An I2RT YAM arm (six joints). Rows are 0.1 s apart.
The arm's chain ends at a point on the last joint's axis. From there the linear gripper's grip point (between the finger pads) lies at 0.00 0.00 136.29 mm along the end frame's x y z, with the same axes.
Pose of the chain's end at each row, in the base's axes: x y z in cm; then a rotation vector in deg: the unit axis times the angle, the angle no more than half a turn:
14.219 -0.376 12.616 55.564 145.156 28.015
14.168 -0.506 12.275 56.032 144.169 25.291
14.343 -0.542 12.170 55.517 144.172 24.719
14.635 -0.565 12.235 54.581 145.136 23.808
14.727 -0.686 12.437 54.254 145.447 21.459
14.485 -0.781 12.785 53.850 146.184 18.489
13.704 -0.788 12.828 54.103 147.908 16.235
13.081 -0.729 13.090 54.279 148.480 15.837
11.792 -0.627 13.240 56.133 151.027 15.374
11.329 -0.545 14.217 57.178 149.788 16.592
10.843 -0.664 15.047 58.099 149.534 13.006
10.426 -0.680 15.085 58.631 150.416 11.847
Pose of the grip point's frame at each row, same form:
20.564 2.104 0.812 55.564 145.156 28.015
20.630 1.450 0.436 56.032 144.169 25.291
20.824 1.330 0.328 55.517 144.172 24.719
20.968 1.246 0.303 54.581 145.136 23.808
20.967 0.772 0.409 54.254 145.447 21.459
20.530 0.255 0.614 53.850 146.184 18.489
19.327 0.011 0.439 54.103 147.908 16.235
18.567 0.047 0.638 54.279 148.480 15.837
16.629 0.257 0.529 56.133 151.027 15.374
16.382 0.434 1.597 57.178 149.788 16.592
15.749 -0.279 2.337 58.099 149.534 13.006
15.071 -0.408 2.275 58.631 150.416 11.847

